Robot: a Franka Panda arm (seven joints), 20 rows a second.
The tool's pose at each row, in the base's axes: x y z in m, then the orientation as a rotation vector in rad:
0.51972, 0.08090, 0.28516, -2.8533, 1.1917, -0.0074
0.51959, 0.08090, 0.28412, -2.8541, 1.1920, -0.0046
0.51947, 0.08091, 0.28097, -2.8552, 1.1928, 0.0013
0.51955, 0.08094, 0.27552, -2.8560, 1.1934, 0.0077
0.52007, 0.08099, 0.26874, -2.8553, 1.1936, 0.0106
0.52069, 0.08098, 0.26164, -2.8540, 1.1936, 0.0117
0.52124, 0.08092, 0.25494, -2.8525, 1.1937, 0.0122
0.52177, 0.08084, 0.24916, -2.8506, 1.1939, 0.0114
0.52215, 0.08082, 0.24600, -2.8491, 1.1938, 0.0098
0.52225, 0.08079, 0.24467, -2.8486, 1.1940, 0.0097
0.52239, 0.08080, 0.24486, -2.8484, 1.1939, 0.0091
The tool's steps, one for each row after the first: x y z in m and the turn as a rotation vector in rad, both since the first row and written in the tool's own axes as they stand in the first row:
-0.00008, 0.00014, 0.00104, -0.0015, -0.0013, 0.0000
-0.00012, 0.00037, 0.00418, -0.0042, -0.0043, 0.0003
-0.00001, 0.00055, 0.00963, -0.0067, -0.0078, 0.0006
0.00042, 0.00047, 0.01641, -0.0069, -0.0097, 0.0009
0.00097, 0.00037, 0.02352, -0.0060, -0.0108, 0.0013
0.00150, 0.00034, 0.03022, -0.0049, -0.0116, 0.0017
0.00201, 0.00029, 0.03600, -0.0032, -0.0118, 0.0023
0.00234, 0.00019, 0.03917, -0.0014, -0.0114, 0.0026
0.00245, 0.00020, 0.04049, -0.0011, -0.0115, 0.0028
0.00254, 0.00008, 0.04031, -0.0007, -0.0112, 0.0028

